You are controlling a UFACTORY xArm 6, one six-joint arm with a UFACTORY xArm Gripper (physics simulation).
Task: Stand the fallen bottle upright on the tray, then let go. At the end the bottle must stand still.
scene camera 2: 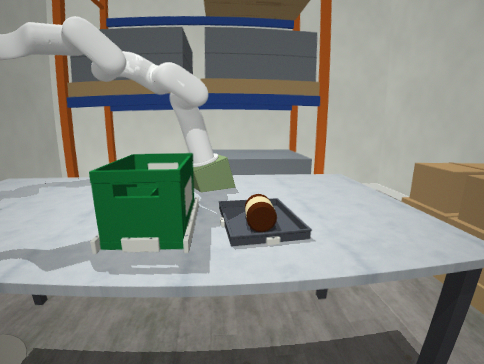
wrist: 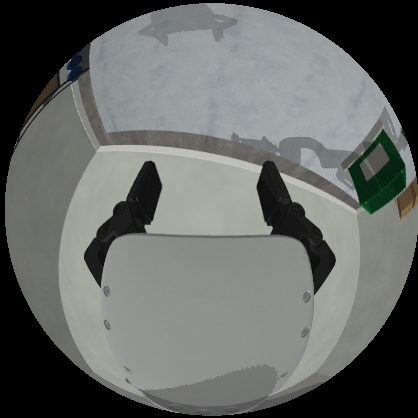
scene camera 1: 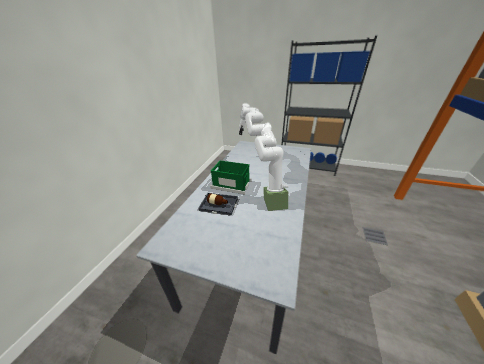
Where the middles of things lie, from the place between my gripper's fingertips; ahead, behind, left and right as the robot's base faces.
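Measured from my hand, the green crate (scene camera 2: 130, 201) is 570 mm to the left of it, 20 mm behind it and 180 mm below it. Brown bottle (scene camera 2: 261, 216): 840 mm to the left of my hand, 20 mm ahead, 230 mm below. Dark tray (scene camera 2: 289, 227): 840 mm to the left of my hand, 20 mm ahead, 260 mm below. Of the things named here, going by their middles, the green crate is nearest to my hand.
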